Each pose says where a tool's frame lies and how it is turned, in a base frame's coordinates. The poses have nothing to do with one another.
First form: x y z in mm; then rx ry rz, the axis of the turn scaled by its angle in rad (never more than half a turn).
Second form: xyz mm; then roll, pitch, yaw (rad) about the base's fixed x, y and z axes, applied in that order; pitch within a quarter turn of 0, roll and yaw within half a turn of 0. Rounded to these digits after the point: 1 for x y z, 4 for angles.
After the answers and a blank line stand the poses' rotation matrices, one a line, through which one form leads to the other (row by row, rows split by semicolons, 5 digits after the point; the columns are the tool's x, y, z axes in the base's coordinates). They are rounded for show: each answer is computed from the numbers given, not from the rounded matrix.
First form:
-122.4 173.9 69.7 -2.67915 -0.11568 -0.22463
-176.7 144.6 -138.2 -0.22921 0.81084 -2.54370
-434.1 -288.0 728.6 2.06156 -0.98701 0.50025
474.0 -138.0 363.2 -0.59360 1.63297 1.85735
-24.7 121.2 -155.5 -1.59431 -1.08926 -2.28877
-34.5 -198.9 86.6 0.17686 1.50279 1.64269
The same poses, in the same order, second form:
-122.4 173.9 69.7 -2.6932 -0.1776 0.0457
-176.7 144.6 -138.2 -0.6219 -0.0190 -2.6498
-434.1 -288.0 728.6 2.4809 -0.6720 -0.6546
474.0 -138.0 363.2 1.3699 0.7381 2.9545
-24.7 121.2 -155.5 1.2217 -1.0408 2.5706
-34.5 -198.9 86.6 1.2793 0.4516 2.3083

0.98325 0.11767 0.13920; 0.04497 -0.89669 0.44036; 0.17664 -0.42672 -0.88697
-0.88131 0.37404 0.28875; -0.47215 -0.72165 -0.50626; 0.01902 -0.58250 0.81260
0.62080 -0.78380 0.01623; -0.47650 -0.39369 -0.78610; 0.62253 0.48028 -0.61789
-0.72685 -0.68495 0.05031; 0.13760 -0.07347 0.98776; -0.67287 0.72488 0.14765
-0.42532 0.49731 0.75617; 0.27320 -0.72598 0.63112; 0.86283 0.47501 0.17291
-0.60505 -0.49381 0.62456; 0.66593 0.11610 0.73692; -0.43641 0.86179 0.25859

